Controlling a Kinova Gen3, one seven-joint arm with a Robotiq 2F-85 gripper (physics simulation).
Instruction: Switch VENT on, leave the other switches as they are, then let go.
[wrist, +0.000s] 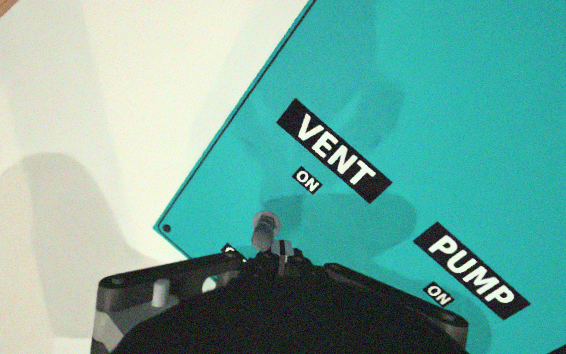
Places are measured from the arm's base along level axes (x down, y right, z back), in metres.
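Pixels of known places: gripper, fingertip midpoint: (279, 253).
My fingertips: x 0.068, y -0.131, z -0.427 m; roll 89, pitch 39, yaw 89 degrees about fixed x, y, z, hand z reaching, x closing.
Observation:
For each thing: its top centre in the pictures, then the offset to it from my fingertips. "*": a spot on its surface instead. Level surfaces: height alone.
- VENT switch, surface spot: (263, 234) * dz -0.010, dx -0.040, dy -0.022 m
- turquoise panel, surface spot: (475, 125) * dz -0.138, dx -0.036, dy +0.019 m
- VENT name plate, surface spot: (334, 151) * dz -0.075, dx -0.016, dy -0.026 m
- VENT OFF label, surface spot: (230, 249) * dz +0.030, dx +0.021, dy -0.025 m
- PUMP name plate, surface spot: (472, 270) * dz -0.085, dx -0.016, dy +0.093 m
- corner screw, top centre: (166, 228) dz +0.059, dx +0.029, dy -0.074 m
- pale surface, surface height: dx +0.094 m
The VENT switch (263, 234) is a grey toggle lever in a round collar on the turquoise panel (475, 125). Its rounded tip shows below the collar in the view, on the side away from the VENT ON label (307, 180). The VENT name plate (334, 151) lies above and to the right. The VENT OFF label (230, 249) is mostly hidden behind the gripper. My gripper (279, 253) is shut and empty, its fingertips close to the right of the lever tip; whether they touch it I cannot tell.
The PUMP name plate (472, 270) and its ON label (438, 294) show at the lower right; the PUMP lever is not visible. The panel's left edge runs diagonally to a corner screw (166, 228). A pale surface (165, 75) lies beyond it. Shadows fall across both.

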